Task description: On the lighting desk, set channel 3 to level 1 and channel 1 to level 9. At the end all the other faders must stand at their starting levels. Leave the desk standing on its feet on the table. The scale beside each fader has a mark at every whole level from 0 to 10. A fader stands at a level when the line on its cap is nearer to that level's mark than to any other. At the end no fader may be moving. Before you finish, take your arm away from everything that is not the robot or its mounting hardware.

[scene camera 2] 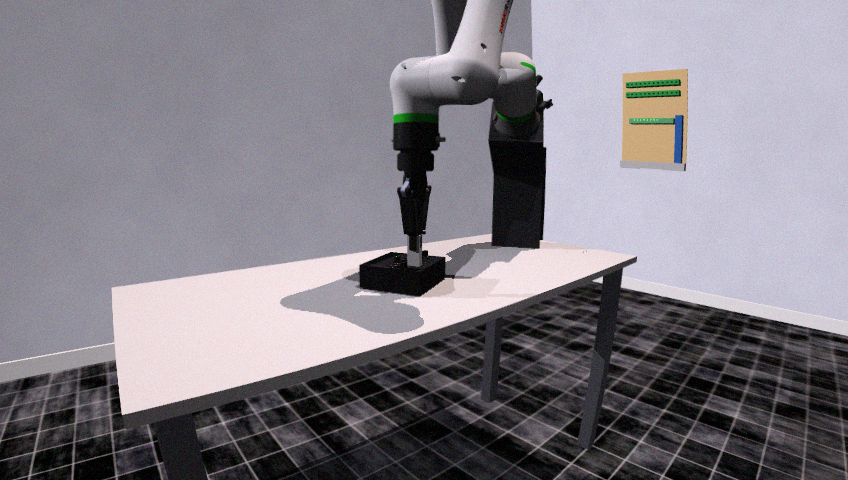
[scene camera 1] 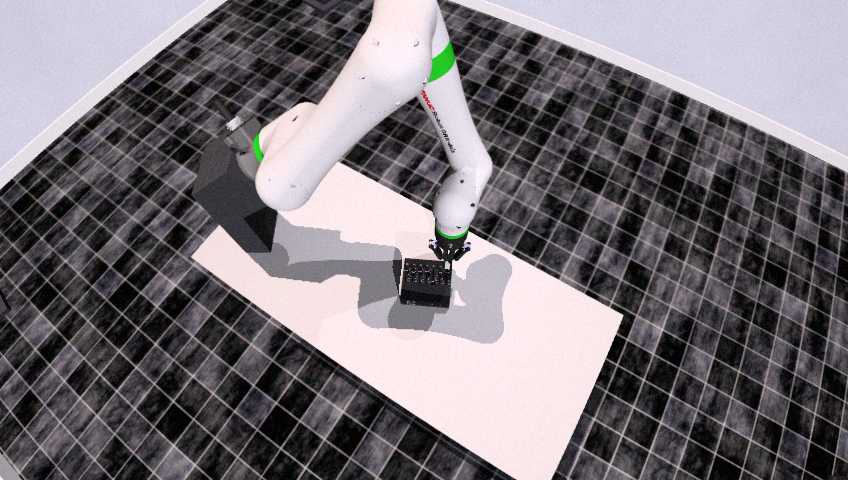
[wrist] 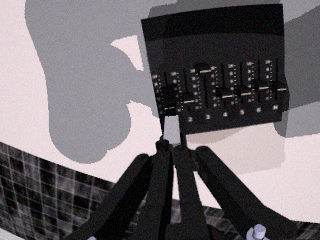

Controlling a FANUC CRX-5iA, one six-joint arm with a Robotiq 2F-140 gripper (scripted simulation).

Labels:
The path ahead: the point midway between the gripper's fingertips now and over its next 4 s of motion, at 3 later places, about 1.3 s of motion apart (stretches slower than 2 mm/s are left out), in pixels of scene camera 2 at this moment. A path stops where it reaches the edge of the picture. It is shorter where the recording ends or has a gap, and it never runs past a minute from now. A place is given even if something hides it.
My gripper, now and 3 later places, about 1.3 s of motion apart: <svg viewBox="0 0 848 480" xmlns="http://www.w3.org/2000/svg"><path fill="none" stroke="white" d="M414 265L410 265L401 264L399 264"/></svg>

